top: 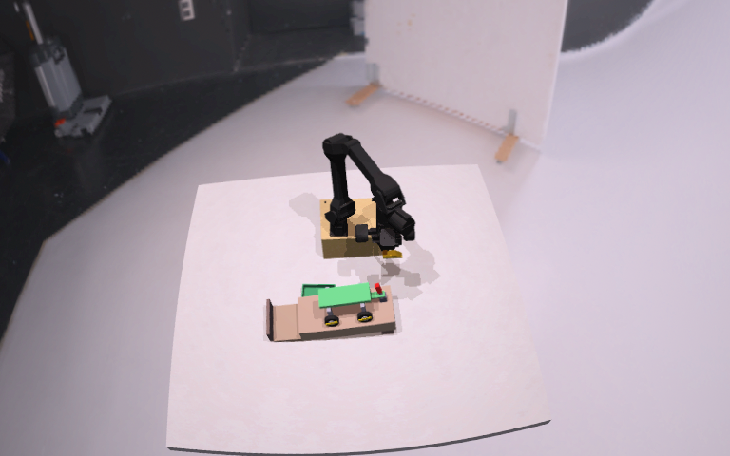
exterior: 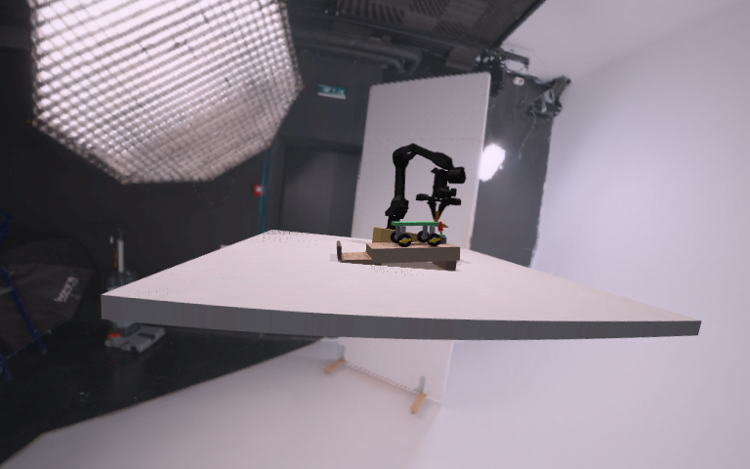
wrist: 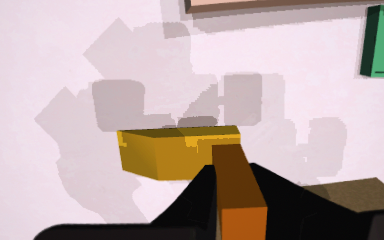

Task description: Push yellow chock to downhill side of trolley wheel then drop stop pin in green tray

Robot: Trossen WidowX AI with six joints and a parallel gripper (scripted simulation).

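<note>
My gripper tip is now 140 mm short of the red-headed stop pin, 40 mm above it and 20 mm to the left of it. Round my gripper tip: yellow chock: 20 mm to the left, 10 mm below; then trolley: 160 mm ahead, 130 mm to the right, 60 mm below; then ramp: 160 mm ahead, 140 mm to the right, 130 mm below.
</note>
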